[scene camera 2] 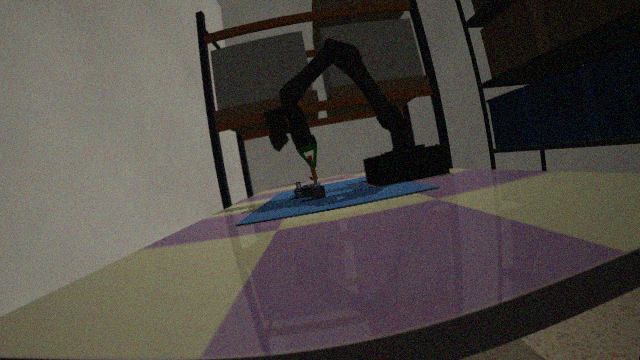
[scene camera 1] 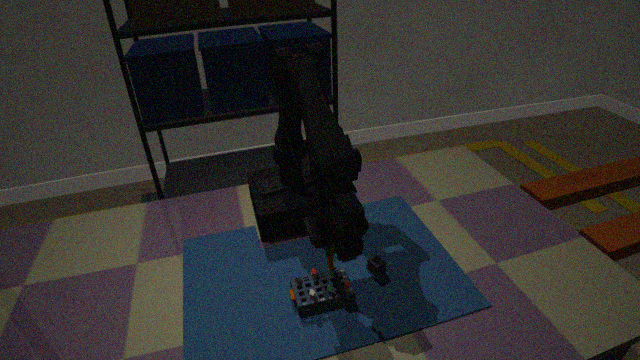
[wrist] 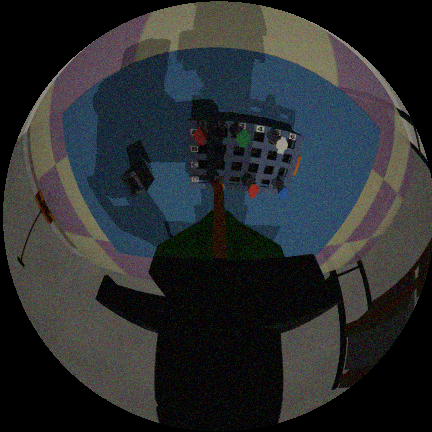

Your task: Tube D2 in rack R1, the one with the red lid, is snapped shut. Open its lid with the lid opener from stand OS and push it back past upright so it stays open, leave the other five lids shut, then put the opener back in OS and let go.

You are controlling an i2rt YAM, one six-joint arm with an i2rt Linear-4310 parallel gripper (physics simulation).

The gripper grips an orange peg. Further things: a dark stand.
